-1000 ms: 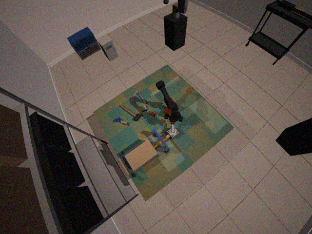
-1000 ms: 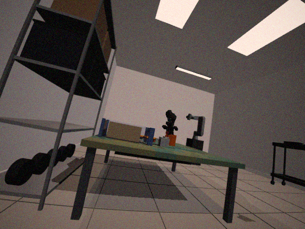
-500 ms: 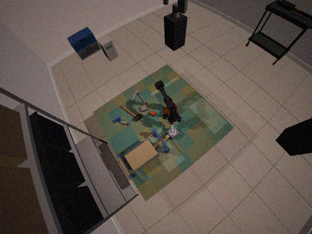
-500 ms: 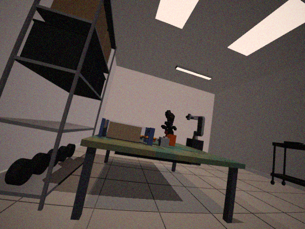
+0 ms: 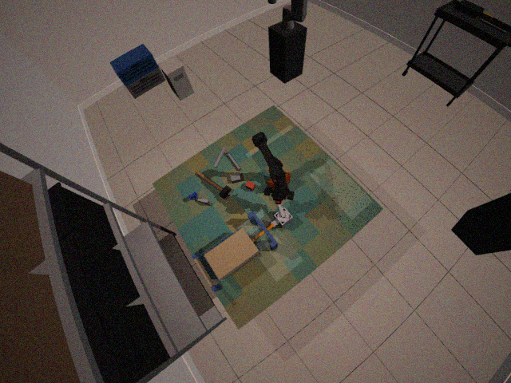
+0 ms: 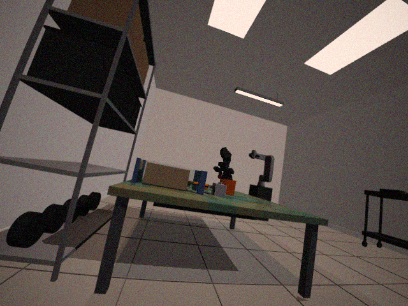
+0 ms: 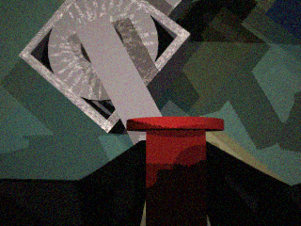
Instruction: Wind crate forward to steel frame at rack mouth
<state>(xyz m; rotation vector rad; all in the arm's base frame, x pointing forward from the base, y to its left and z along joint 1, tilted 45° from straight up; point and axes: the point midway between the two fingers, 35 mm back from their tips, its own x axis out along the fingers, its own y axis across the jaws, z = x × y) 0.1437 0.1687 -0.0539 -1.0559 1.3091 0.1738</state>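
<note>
Right now my gripper tip is 1 cm short of the winch, 8 cm to the right of it and 10 cm above it. From my gripper tip the other things lie so: red knob 1 cm behind, 1 cm to the right; then red-knobbed crank handle 3 cm to the left, 3 cm below; then grey block 11 cm ahead, 40 cm to the right, 12 cm below.
</note>
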